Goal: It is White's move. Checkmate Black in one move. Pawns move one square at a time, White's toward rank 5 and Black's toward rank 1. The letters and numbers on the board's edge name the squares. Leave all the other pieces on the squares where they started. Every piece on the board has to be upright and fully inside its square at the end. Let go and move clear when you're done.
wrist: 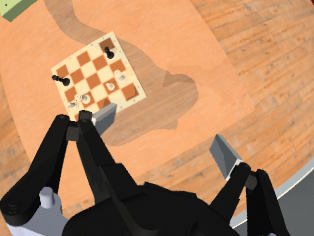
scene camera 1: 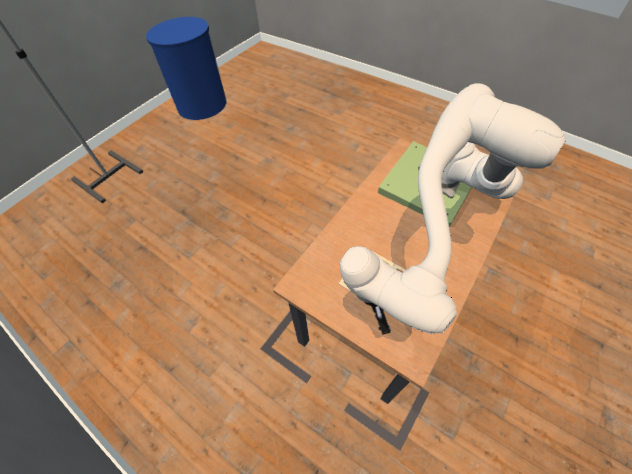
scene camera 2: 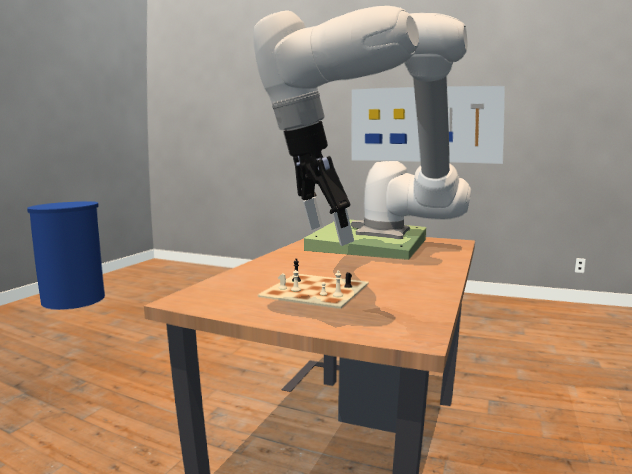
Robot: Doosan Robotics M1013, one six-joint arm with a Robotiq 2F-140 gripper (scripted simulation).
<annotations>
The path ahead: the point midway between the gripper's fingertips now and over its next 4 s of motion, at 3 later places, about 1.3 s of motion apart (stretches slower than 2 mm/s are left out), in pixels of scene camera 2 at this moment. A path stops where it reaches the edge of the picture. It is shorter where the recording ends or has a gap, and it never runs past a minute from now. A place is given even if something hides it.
My gripper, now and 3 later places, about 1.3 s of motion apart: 330, 234; 281, 286; 277, 244; 294, 229
</annotations>
